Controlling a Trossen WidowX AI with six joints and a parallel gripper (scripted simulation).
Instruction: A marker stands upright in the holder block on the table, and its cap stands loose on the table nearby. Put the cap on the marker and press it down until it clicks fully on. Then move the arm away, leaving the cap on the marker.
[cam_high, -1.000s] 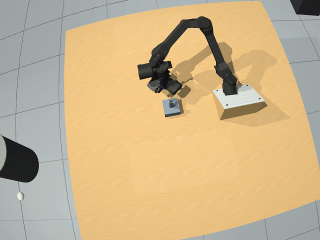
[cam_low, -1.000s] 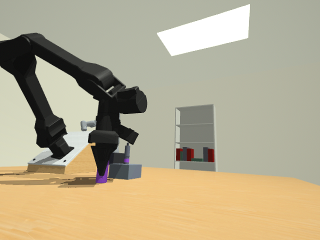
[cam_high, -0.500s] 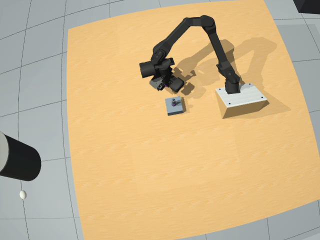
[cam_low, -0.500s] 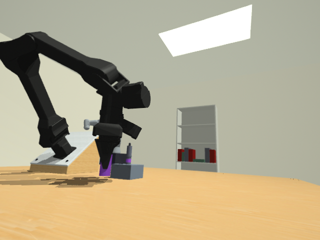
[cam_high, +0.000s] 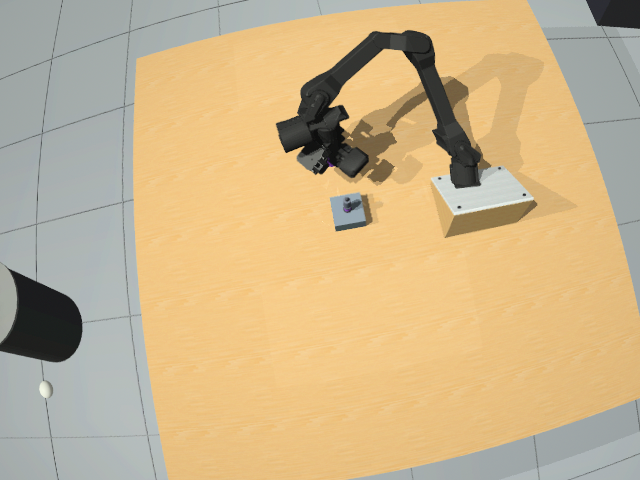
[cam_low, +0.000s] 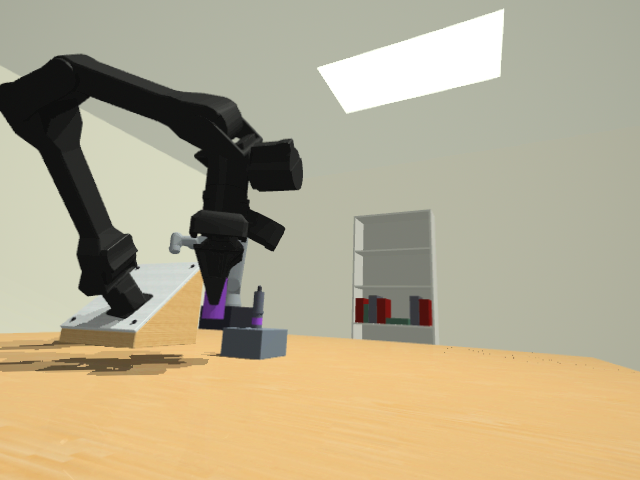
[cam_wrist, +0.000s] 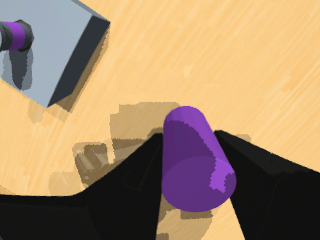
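The holder block is 120 mm to the left of my gripper tip, 50 mm below it and 30 mm behind it. The rest, counted from my gripper tip: purple cap (10 mm above).
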